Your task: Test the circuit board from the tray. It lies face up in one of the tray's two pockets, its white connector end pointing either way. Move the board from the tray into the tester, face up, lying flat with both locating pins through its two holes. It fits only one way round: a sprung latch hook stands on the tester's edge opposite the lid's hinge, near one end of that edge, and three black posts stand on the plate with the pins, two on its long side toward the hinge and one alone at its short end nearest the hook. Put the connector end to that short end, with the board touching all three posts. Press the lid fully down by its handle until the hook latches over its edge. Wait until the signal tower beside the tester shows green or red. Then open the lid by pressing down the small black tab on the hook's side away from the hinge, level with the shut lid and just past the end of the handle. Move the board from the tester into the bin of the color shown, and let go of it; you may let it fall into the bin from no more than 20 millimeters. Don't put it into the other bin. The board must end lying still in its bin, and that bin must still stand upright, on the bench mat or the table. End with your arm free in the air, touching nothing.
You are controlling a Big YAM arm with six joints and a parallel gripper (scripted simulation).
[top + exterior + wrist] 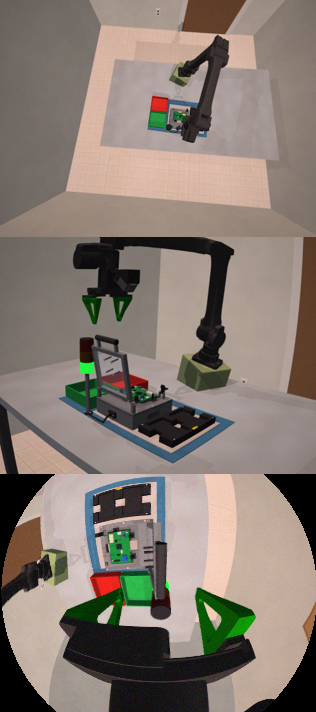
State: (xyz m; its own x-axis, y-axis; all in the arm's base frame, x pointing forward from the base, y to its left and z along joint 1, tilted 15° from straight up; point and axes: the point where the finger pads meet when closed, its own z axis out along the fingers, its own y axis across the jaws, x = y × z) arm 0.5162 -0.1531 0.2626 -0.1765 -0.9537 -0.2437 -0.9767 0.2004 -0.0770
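Right now the tester plate is 120 mm behind my hand, 30 mm to the left of it and 260 mm below it. Round my hand: clear lid 20 mm behind, 140 mm below; latch hook 180 mm behind, 90 mm to the left, 240 mm below; green bin 120 mm behind, 180 mm to the right, 310 mm below.
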